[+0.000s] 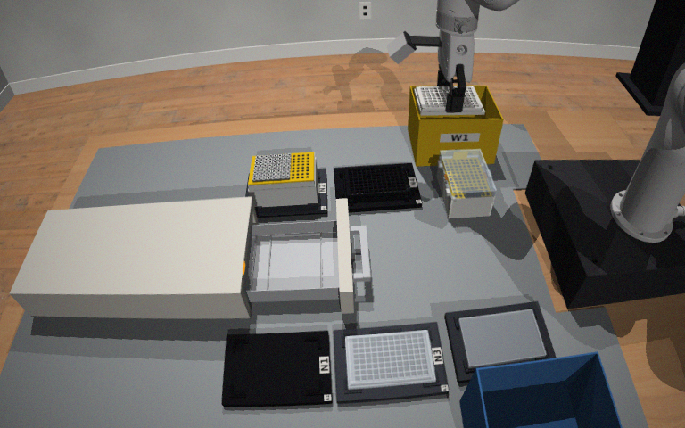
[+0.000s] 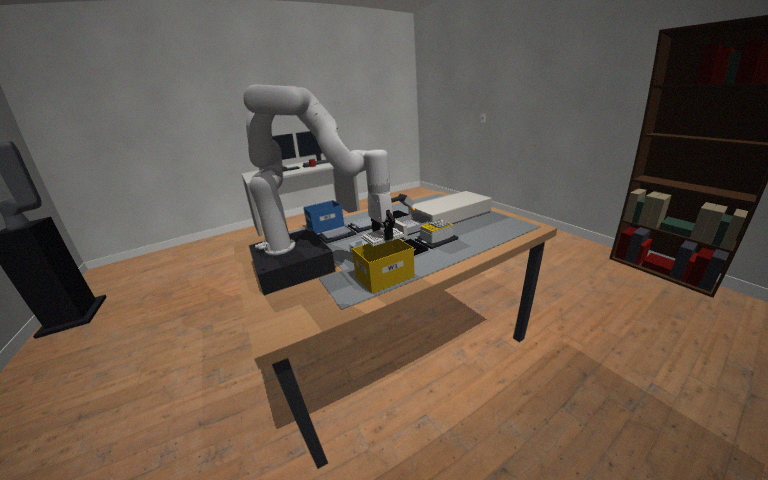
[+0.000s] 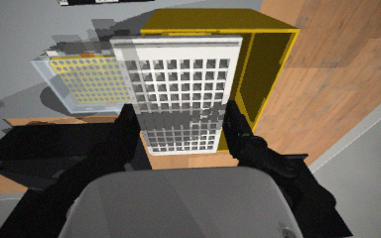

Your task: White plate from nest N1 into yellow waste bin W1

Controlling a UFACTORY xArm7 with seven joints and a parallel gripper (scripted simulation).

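The yellow waste bin W1 lies 20 mm behind my hand, 40 mm to the right of it and 120 mm below it. Round my hand: black plate: 150 mm ahead, 100 mm to the left, 140 mm below; then white plate: 10 mm below; then tip box lid: 20 mm behind, 120 mm to the left, 100 mm below.
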